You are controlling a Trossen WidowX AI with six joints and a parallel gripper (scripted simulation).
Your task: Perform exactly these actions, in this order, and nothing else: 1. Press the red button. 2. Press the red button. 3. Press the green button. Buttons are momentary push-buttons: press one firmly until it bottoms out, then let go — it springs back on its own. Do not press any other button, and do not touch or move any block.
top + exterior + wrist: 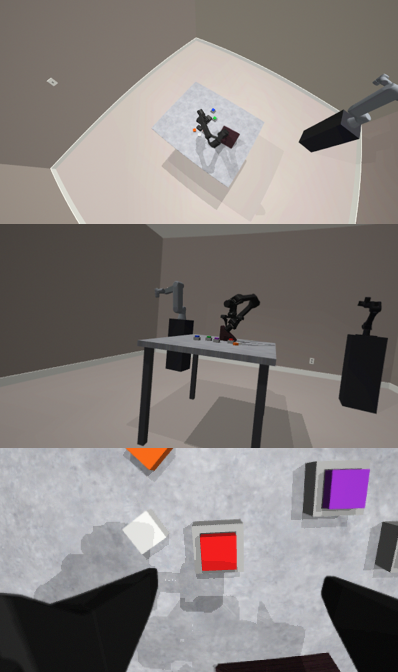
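Now: gripper tip 110 mm above the red button, 20 mm past it and 10 mm to the right of it. Round my gripper tip: orange block: 120 mm below, 80 mm to the left, 70 mm ahead; then purple button: 110 mm below, 100 mm to the right, 50 mm ahead; then white block: 120 mm below, 80 mm to the left, 10 mm behind.
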